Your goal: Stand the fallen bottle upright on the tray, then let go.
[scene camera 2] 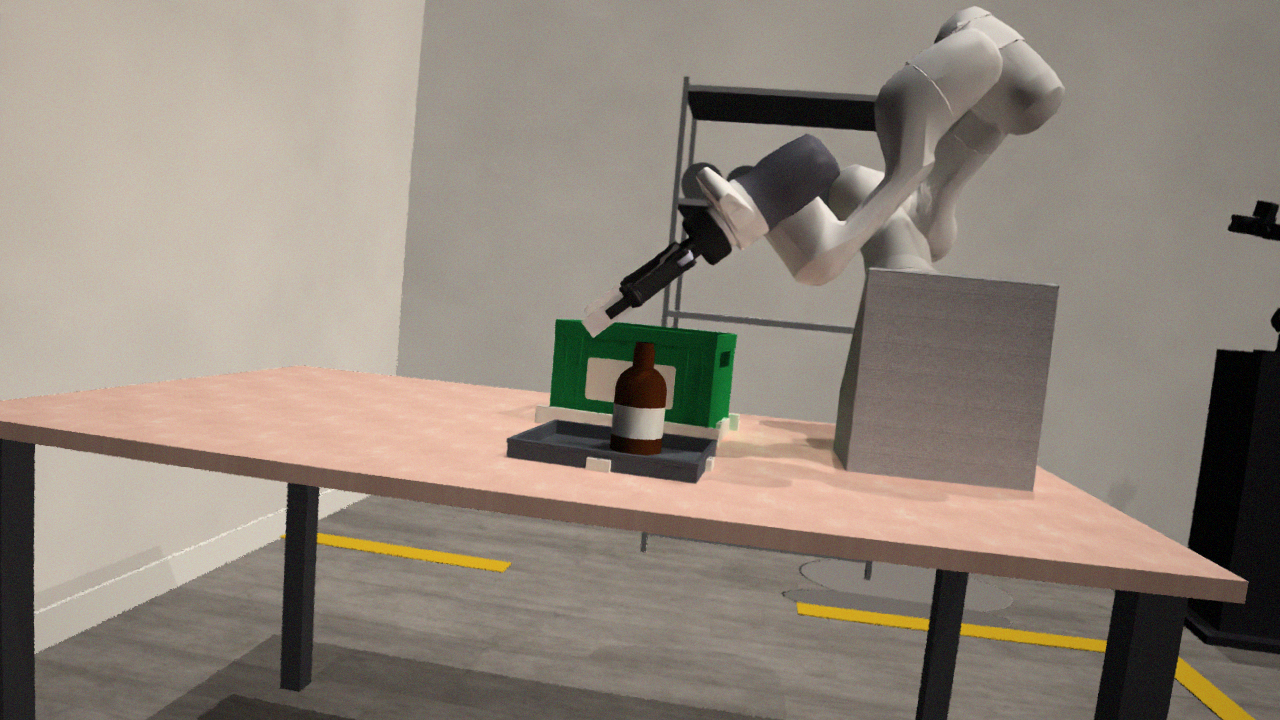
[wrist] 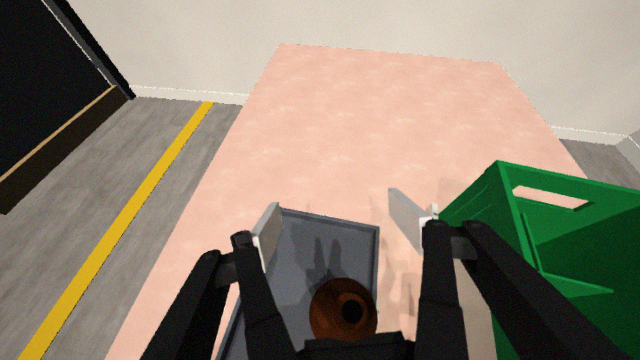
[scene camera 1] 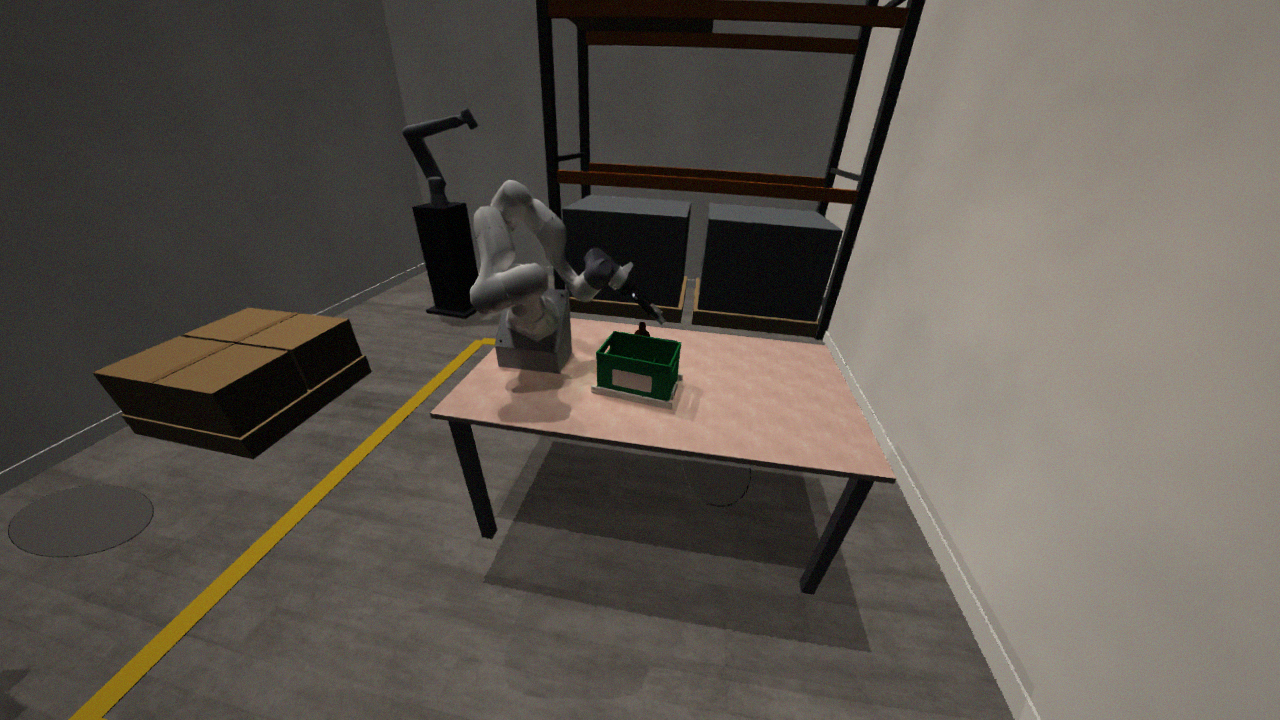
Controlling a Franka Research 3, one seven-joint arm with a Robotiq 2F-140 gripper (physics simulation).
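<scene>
The brown bottle [scene camera 1: 642, 330] [scene camera 2: 640, 388] [wrist: 325, 312] with a white label stands upright on the dark grey tray [scene camera 2: 547, 453] [wrist: 300, 250], towards the tray's right part in the second scene view. In the wrist view I look down on its shoulder and dark mouth; the gripper body hides its lower edge. My gripper [scene camera 1: 659, 316] [scene camera 2: 596, 318] [wrist: 334, 208] is open, with nothing between its fingers. It slants down from the arm, and its fingertips are above and to the left of the bottle's neck in the second scene view. The crate hides most of the bottle in the first scene view.
A green crate [scene camera 1: 637, 365] [scene camera 2: 572, 358] [wrist: 475, 202] stands close beside the tray, inside low pale strips [scene camera 2: 559, 415]. The robot's grey base block [scene camera 1: 534, 349] [scene camera 2: 948, 385] stands on the pink table [scene camera 1: 760, 394] [scene camera 2: 313, 420] [wrist: 390, 115].
</scene>
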